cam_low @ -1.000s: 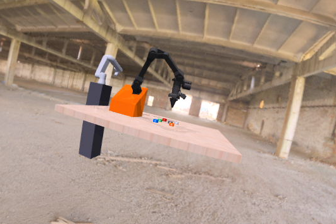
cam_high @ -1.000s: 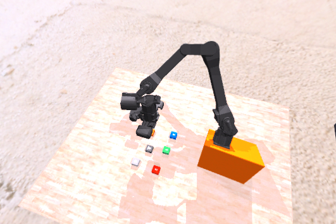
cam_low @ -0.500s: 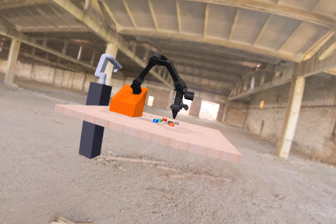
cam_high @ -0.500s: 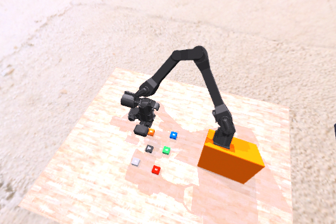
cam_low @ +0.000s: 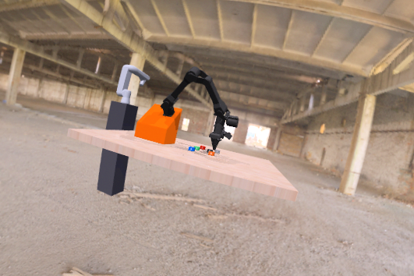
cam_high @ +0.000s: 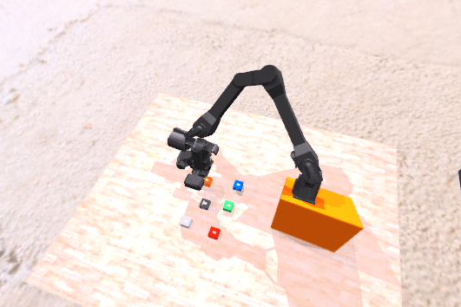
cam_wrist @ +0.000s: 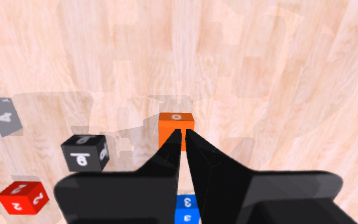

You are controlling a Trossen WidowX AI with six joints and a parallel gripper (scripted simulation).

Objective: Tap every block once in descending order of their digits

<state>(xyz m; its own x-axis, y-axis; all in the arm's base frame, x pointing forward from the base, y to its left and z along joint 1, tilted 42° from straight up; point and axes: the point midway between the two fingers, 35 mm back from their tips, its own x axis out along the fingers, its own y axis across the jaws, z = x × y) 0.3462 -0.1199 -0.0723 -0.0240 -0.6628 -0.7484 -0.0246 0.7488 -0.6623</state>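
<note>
The orange block is 10 mm behind my gripper tip and 20 mm below it. Round my gripper tip: blue block: 130 mm behind, 20 mm to the right, 20 mm below; then green block: 120 mm behind, 70 mm to the left, 20 mm below; then dark grey block: 40 mm behind, 90 mm to the left, 20 mm below.
</note>
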